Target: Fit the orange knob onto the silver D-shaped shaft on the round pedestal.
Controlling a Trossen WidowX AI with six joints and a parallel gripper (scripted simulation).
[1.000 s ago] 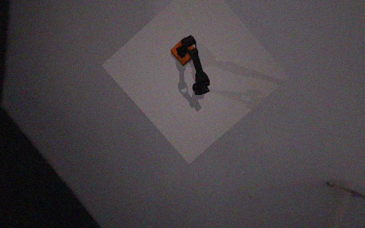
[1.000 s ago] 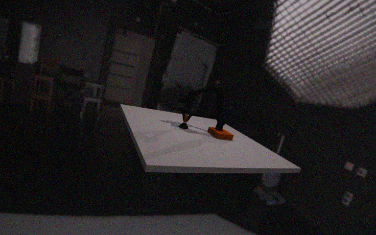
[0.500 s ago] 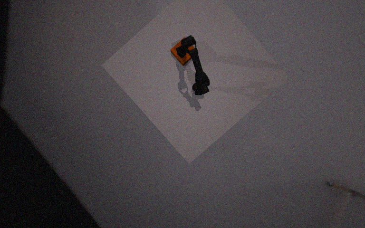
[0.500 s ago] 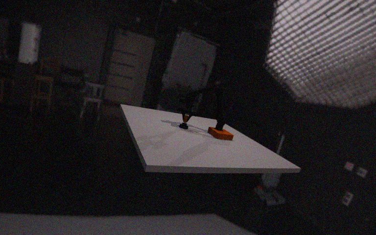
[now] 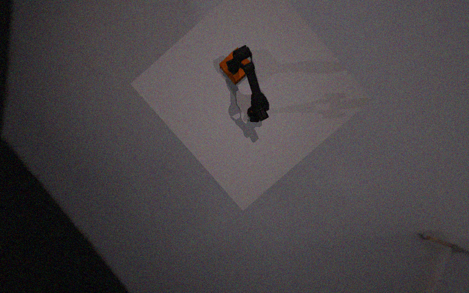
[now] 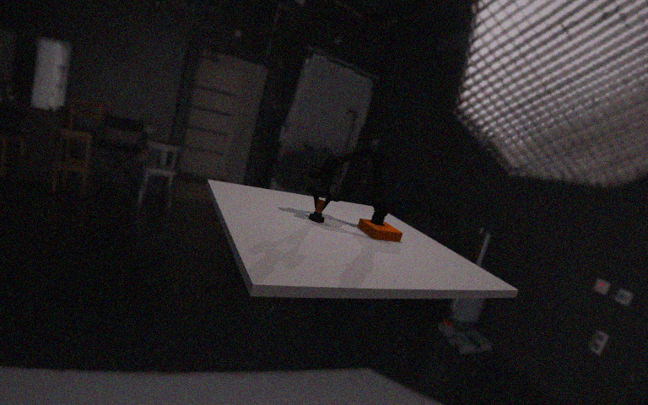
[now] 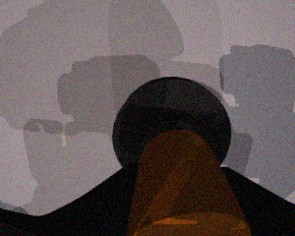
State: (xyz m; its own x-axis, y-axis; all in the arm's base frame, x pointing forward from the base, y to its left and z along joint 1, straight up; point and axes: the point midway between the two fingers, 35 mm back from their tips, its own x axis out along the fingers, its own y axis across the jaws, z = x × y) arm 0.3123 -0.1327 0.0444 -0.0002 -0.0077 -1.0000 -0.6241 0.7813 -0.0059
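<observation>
The pedestal with D-shaped shaft lies 3 cm below my gripper tip. Round my gripper tip: orange knob 3 cm above.
</observation>
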